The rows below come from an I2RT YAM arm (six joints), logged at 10 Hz.
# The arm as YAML. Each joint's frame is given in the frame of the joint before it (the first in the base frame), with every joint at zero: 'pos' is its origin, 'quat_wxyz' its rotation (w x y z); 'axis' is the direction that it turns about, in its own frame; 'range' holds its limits. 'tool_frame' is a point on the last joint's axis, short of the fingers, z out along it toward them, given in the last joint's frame.
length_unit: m
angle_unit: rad
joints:
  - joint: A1
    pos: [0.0, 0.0, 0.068]
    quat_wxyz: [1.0, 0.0, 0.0, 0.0]
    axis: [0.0, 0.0, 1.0]
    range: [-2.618, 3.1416]
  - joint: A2
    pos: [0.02, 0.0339, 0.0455]
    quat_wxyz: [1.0, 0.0, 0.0, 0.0]
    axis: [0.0, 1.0, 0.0]
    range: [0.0, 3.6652]
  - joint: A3
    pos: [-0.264, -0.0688, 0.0]
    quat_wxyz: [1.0, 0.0, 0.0, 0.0]
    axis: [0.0, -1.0, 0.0]
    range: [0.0, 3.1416]
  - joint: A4
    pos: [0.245, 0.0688, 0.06]
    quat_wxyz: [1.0, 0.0, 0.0, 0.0]
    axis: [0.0, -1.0, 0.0]
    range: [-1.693, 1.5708]
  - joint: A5
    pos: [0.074, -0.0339, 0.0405]
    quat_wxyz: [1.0, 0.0, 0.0, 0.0]
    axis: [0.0, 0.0, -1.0]
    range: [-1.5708, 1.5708]
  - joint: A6
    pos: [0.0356, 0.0, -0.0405]
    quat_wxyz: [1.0, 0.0, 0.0, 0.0]
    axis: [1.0, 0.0, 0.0]
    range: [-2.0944, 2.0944]
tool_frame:
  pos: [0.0, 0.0, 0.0]
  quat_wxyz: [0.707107, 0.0, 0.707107, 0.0]
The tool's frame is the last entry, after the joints.
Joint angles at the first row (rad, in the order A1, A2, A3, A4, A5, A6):
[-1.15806 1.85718 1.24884 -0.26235 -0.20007 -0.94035]
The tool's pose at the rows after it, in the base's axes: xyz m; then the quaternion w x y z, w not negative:
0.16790, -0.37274, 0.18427, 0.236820, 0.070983, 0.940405, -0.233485
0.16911, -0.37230, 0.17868, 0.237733, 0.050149, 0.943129, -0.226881
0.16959, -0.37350, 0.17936, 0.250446, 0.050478, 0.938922, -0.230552
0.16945, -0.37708, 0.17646, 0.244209, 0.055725, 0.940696, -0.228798
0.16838, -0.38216, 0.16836, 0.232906, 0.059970, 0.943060, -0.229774
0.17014, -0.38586, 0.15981, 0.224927, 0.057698, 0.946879, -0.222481
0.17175, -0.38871, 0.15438, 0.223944, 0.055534, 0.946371, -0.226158
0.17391, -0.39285, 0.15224, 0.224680, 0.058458, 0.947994, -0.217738
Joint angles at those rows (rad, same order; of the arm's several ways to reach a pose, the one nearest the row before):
[-1.16427 1.90877 1.29590 -0.30370 -0.19292 -0.94795]
[-1.16284 1.92047 1.29169 -0.30213 -0.21310 -0.98575]
[-1.16450 1.92003 1.28752 -0.27719 -0.23160 -0.97729]
[-1.16736 1.93727 1.30227 -0.28470 -0.22124 -0.97407]
[-1.17291 1.96591 1.31180 -0.27697 -0.20219 -0.97872]
[-1.17198 1.99783 1.32761 -0.28338 -0.19644 -0.98746]
[-1.17073 2.01653 1.33028 -0.26189 -0.19203 -0.99154]
[-1.17042 2.03893 1.35842 -0.28163 -0.19903 -0.98455]

